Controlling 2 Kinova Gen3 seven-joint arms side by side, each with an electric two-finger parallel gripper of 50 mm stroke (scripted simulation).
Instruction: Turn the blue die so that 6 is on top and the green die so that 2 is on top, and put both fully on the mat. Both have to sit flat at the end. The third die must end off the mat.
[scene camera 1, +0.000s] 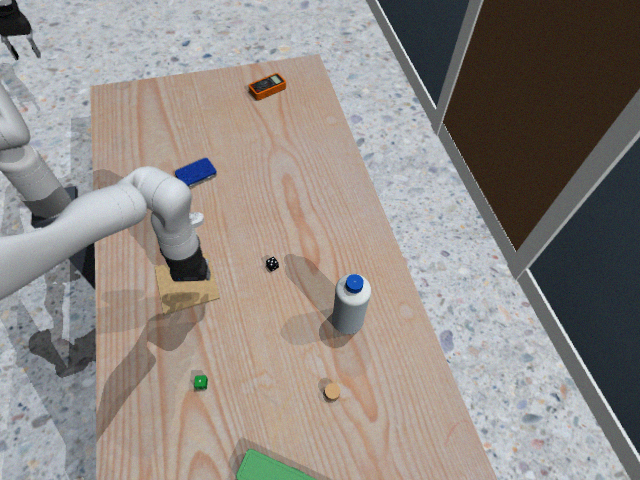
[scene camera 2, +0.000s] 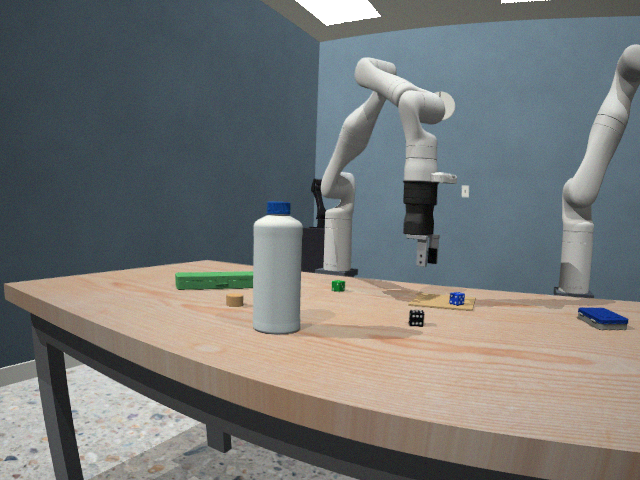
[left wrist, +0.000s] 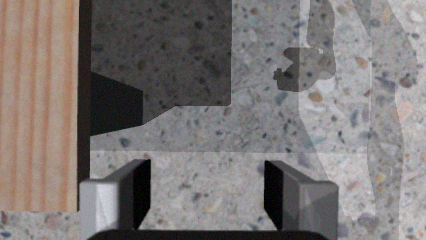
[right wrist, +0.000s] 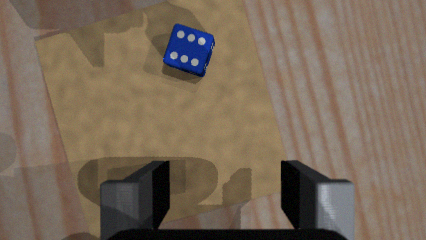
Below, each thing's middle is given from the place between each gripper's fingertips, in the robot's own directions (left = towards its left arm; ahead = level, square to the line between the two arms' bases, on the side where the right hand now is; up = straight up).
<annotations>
I see my right gripper (scene camera 2: 426, 264) 4 cm past the tan mat (scene camera 1: 175, 296), 4 cm to the right of it and 10 cm above it. Round my right hand: blue box (scene camera 1: 193, 174): 2 cm ahead, 39 cm to the left, 9 cm below; white bottle (scene camera 2: 277, 255): 34 cm ahead, 15 cm to the right, 1 cm below; blue die (right wrist: 189, 50): 1 cm behind, 7 cm to the left, 9 cm below.
I see the blue box 41 cm ahead of my left hand, 40 cm to the right of it and 17 cm below it. Also, from my left hand: white bottle (73 cm ahead, 94 cm to the right, 8 cm below); blue die (38 cm ahead, 72 cm to the right, 16 cm below); tan mat (35 cm ahead, 75 cm to the right, 18 cm below).
</annotations>
